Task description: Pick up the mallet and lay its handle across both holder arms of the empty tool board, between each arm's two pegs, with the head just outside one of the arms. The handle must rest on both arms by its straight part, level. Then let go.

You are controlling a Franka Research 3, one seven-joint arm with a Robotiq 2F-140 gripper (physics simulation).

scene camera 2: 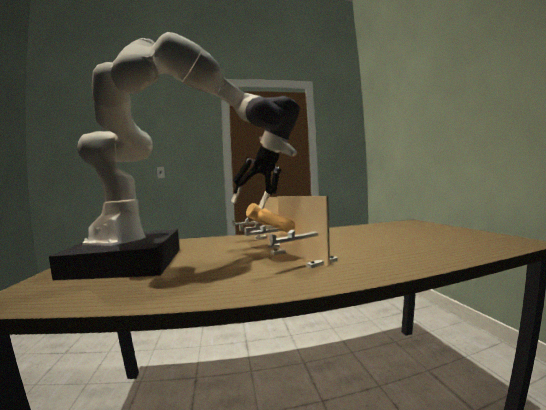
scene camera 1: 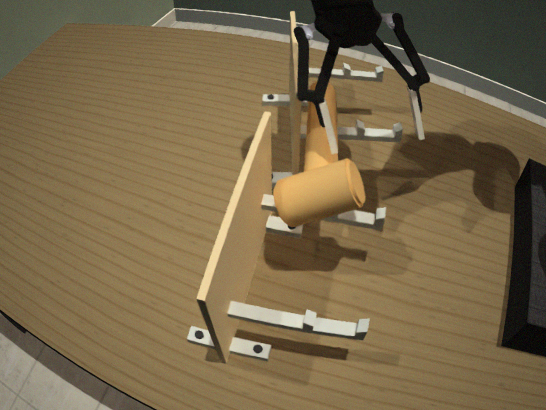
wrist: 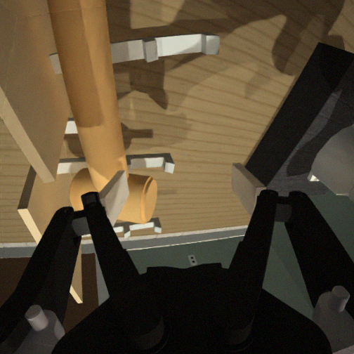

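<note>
The orange wooden mallet lies across the arms of the far tool board (scene camera 1: 294, 65) (scene camera 2: 305, 220) (wrist: 30, 85). Its handle (scene camera 1: 320, 142) (scene camera 2: 272, 218) (wrist: 90, 80) passes between the board and the inner peg (scene camera 1: 360, 126) (wrist: 150, 49), not between the two pegs. Its head (scene camera 1: 320, 192) (scene camera 2: 252, 211) (wrist: 142, 200) sticks out towards the near tool board (scene camera 1: 240, 225) and overlaps that board's arm (scene camera 1: 357, 217) in scene camera 1. I cannot tell whether they touch, or whether the handle is exactly level. My gripper (scene camera 1: 378, 144) (scene camera 2: 248, 203) (wrist: 179, 178) is open and empty; one finger is above the handle near the head, the other towards the robot base.
The near board's other arm (scene camera 1: 272, 314) bears nothing and has two upright pegs. The black robot base (scene camera 1: 520, 250) (scene camera 2: 115, 260) (wrist: 295, 115) stands on the robot's side of the table (scene camera 1: 125, 150) (scene camera 2: 210, 295). The two boards stand upright, one behind the other, close to the mallet.
</note>
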